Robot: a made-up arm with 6 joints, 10 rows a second.
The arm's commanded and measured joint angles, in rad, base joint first. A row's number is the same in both.
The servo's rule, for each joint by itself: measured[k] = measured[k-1] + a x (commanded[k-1-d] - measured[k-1]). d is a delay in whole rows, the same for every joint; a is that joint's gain. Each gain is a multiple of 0.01, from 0.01 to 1. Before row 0 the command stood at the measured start. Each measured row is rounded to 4 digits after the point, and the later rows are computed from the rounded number. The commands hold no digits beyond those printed.
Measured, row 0:
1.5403 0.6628 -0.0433 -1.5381 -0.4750 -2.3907
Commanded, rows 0 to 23:
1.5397 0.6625 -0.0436 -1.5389 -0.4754 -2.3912
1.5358 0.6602 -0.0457 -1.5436 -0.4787 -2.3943
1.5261 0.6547 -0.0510 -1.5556 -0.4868 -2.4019
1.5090 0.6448 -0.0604 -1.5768 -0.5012 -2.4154
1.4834 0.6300 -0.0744 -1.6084 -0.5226 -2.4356
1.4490 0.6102 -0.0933 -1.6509 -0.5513 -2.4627
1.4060 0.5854 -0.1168 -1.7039 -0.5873 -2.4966
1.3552 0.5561 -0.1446 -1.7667 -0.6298 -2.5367
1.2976 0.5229 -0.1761 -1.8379 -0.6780 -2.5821
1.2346 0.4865 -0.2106 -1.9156 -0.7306 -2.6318
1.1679 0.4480 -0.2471 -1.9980 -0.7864 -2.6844
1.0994 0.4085 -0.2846 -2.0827 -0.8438 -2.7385
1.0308 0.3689 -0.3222 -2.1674 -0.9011 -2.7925
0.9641 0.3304 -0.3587 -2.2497 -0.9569 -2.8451
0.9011 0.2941 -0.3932 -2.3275 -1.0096 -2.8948
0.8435 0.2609 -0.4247 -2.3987 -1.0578 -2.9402
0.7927 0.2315 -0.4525 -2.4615 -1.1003 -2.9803
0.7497 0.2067 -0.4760 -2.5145 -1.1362 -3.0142
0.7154 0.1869 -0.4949 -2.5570 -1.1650 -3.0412
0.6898 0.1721 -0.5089 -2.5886 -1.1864 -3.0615
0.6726 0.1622 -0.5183 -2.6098 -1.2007 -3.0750
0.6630 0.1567 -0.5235 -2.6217 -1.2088 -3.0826
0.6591 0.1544 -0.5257 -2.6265 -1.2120 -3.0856
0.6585 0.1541 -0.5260 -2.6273 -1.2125 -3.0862
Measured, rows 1 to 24:
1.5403 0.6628 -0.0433 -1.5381 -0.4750 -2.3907
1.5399 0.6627 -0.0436 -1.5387 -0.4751 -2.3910
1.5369 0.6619 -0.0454 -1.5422 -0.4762 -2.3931
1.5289 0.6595 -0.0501 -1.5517 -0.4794 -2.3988
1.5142 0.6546 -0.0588 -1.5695 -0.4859 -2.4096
1.4914 0.6465 -0.0719 -1.5971 -0.4969 -2.4265
1.4600 0.6345 -0.0899 -1.6353 -0.5132 -2.4500
1.4200 0.6183 -0.1125 -1.6840 -0.5354 -2.4803
1.3720 0.5978 -0.1395 -1.7427 -0.5637 -2.5170
1.3169 0.5731 -0.1702 -1.8103 -0.5980 -2.5593
1.2560 0.5445 -0.2041 -1.8851 -0.6378 -2.6064
1.1908 0.5127 -0.2402 -1.9653 -0.6824 -2.6571
1.1232 0.4783 -0.2775 -2.0487 -0.7308 -2.7100
1.0548 0.4422 -0.3150 -2.1330 -0.7819 -2.7636
0.9877 0.4053 -0.3517 -2.2159 -0.8344 -2.8166
0.9236 0.3686 -0.3866 -2.2951 -0.8870 -2.8674
0.8643 0.3331 -0.4186 -2.3687 -0.9382 -2.9147
0.8113 0.2996 -0.4471 -2.4346 -0.9868 -2.9573
0.7657 0.2689 -0.4714 -2.4913 -1.0316 -2.9943
0.7285 0.2418 -0.4911 -2.5379 -1.0716 -3.0248
0.6999 0.2188 -0.5061 -2.5739 -1.1060 -3.0487
0.6797 0.2001 -0.5163 -2.5994 -1.1344 -3.0658
0.6673 0.1858 -0.5223 -2.6152 -1.1567 -3.0767
0.6612 0.1754 -0.5252 -2.6232 -1.1733 -3.0825
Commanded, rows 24 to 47:
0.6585 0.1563 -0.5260 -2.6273 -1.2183 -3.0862
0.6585 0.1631 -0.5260 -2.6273 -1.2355 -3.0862
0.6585 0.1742 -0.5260 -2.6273 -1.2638 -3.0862
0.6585 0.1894 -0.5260 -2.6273 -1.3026 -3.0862
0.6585 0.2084 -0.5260 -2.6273 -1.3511 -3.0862
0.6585 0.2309 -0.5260 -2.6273 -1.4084 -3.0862
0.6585 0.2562 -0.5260 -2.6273 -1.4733 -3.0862
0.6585 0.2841 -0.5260 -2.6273 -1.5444 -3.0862
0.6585 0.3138 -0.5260 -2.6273 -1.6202 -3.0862
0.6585 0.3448 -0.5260 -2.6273 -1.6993 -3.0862
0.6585 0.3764 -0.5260 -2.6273 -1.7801 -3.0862
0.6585 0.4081 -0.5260 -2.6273 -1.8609 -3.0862
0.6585 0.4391 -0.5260 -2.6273 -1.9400 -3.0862
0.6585 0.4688 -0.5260 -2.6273 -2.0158 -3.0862
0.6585 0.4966 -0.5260 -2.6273 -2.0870 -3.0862
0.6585 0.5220 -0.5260 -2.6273 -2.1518 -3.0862
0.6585 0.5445 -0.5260 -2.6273 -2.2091 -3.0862
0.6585 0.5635 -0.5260 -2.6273 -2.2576 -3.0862
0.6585 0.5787 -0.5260 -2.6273 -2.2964 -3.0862
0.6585 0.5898 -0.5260 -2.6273 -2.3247 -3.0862
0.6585 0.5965 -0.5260 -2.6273 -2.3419 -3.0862
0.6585 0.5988 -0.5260 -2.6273 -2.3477 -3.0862
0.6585 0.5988 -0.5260 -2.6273 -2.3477 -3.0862
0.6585 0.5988 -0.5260 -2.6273 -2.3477 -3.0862
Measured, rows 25 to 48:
0.6592 0.1684 -0.5259 -2.6261 -1.1851 -3.0849
0.6587 0.1644 -0.5260 -2.6270 -1.1951 -3.0857
0.6586 0.1640 -0.5260 -2.6272 -1.2072 -3.0860
0.6585 0.1674 -0.5260 -2.6273 -1.2242 -3.0861
0.6585 0.1747 -0.5260 -2.6273 -1.2477 -3.0862
0.6585 0.1858 -0.5260 -2.6273 -1.2787 -3.0862
0.6585 0.2007 -0.5260 -2.6273 -1.3176 -3.0862
0.6585 0.2190 -0.5260 -2.6273 -1.3643 -3.0862
0.6585 0.2405 -0.5260 -2.6273 -1.4183 -3.0862
0.6585 0.2647 -0.5260 -2.6273 -1.4789 -3.0862
0.6585 0.2911 -0.5260 -2.6273 -1.5450 -3.0862
0.6585 0.3192 -0.5260 -2.6273 -1.6155 -3.0862
0.6585 0.3485 -0.5260 -2.6273 -1.6891 -3.0862
0.6585 0.3784 -0.5260 -2.6273 -1.7644 -3.0862
0.6585 0.4082 -0.5260 -2.6273 -1.8398 -3.0862
0.6585 0.4374 -0.5260 -2.6273 -1.9140 -3.0862
0.6585 0.4653 -0.5260 -2.6273 -1.9853 -3.0862
0.6585 0.4914 -0.5260 -2.6273 -2.0524 -3.0862
0.6585 0.5152 -0.5260 -2.6273 -2.1140 -3.0862
0.6585 0.5362 -0.5260 -2.6273 -2.1687 -3.0862
0.6585 0.5539 -0.5260 -2.6273 -2.2155 -3.0862
0.6585 0.5680 -0.5260 -2.6273 -2.2534 -3.0862
0.6585 0.5782 -0.5260 -2.6273 -2.2817 -3.0862
0.6585 0.5850 -0.5260 -2.6273 -2.3015 -3.0862

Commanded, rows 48 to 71:
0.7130 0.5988 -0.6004 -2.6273 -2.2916 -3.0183
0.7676 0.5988 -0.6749 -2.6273 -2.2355 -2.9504
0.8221 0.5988 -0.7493 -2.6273 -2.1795 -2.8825
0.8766 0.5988 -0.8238 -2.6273 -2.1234 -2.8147
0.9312 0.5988 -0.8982 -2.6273 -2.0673 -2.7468
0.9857 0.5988 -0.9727 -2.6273 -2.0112 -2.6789
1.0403 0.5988 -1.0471 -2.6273 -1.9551 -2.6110
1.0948 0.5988 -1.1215 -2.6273 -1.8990 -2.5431
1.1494 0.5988 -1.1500 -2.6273 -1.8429 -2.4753
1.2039 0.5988 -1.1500 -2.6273 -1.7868 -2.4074
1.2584 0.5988 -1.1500 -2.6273 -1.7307 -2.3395
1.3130 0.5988 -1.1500 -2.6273 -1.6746 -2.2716
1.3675 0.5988 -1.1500 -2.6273 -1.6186 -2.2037
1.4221 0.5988 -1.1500 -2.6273 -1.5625 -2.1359
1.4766 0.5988 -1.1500 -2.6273 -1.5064 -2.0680
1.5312 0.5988 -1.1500 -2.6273 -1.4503 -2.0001
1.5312 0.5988 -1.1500 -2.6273 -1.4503 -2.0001
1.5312 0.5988 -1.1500 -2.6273 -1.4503 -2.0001
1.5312 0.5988 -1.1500 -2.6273 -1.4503 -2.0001
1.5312 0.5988 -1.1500 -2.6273 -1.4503 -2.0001
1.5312 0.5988 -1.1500 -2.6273 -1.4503 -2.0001
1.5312 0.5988 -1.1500 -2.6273 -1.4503 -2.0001
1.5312 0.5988 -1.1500 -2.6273 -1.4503 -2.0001
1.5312 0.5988 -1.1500 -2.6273 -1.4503 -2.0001
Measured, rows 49 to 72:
0.6585 0.5896 -0.5260 -2.6273 -2.3154 -3.0862
0.6988 0.5926 -0.5885 -2.6273 -2.3083 -3.0421
0.7497 0.5946 -0.6611 -2.6273 -2.2865 -2.9825
0.8033 0.5960 -0.7352 -2.6273 -2.2544 -2.9175
0.8575 0.5969 -0.8096 -2.6273 -2.2151 -2.8507
0.9120 0.5975 -0.8840 -2.6273 -2.1708 -2.7832
0.9665 0.5979 -0.9585 -2.6273 -2.1229 -2.7154
1.0211 0.5982 -1.0329 -2.6273 -2.0726 -2.6475
1.0756 0.5984 -1.1073 -2.6273 -2.0205 -2.5796
1.1302 0.5985 -1.1432 -2.6273 -1.9672 -2.5118
1.1847 0.5986 -1.1489 -2.6273 -1.9131 -2.4439
1.2392 0.5987 -1.1498 -2.6273 -1.8584 -2.3760
1.2938 0.5987 -1.1500 -2.6273 -1.8033 -2.3081
1.3483 0.5987 -1.1500 -2.6273 -1.7479 -2.2402
1.4029 0.5987 -1.1500 -2.6273 -1.6923 -2.1724
1.4574 0.5987 -1.1500 -2.6273 -1.6365 -2.1045
1.5120 0.5987 -1.1500 -2.6273 -1.5806 -2.0366
1.5262 0.5987 -1.1500 -2.6273 -1.5415 -2.0129
1.5299 0.5987 -1.1500 -2.6273 -1.5141 -2.0046
1.5309 0.5987 -1.1500 -2.6273 -1.4950 -2.0017
1.5311 0.5987 -1.1500 -2.6273 -1.4816 -2.0007
1.5312 0.5987 -1.1500 -2.6273 -1.4722 -2.0003
1.5312 0.5987 -1.1500 -2.6273 -1.4656 -2.0002
1.5312 0.5987 -1.1500 -2.6273 -1.4610 -2.0001

